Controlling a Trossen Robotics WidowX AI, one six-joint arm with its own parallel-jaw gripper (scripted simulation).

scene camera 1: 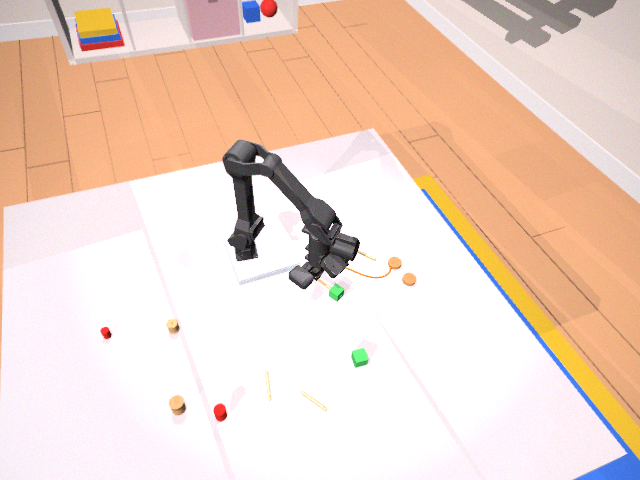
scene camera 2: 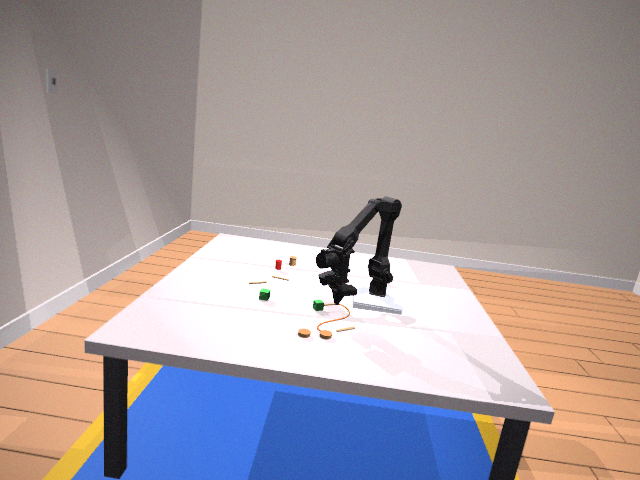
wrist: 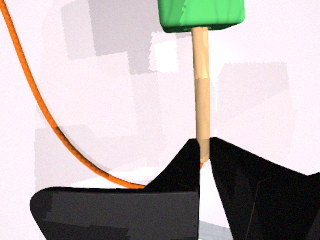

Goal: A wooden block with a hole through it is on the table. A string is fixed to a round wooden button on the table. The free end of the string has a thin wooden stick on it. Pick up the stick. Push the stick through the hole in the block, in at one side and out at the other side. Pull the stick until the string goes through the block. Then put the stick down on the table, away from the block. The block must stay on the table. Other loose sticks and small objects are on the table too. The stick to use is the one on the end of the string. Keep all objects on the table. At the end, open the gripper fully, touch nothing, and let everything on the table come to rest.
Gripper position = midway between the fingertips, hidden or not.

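Visible: my gripper (scene camera 1: 316, 279), also (scene camera 2: 336, 304), also (wrist: 202, 145).
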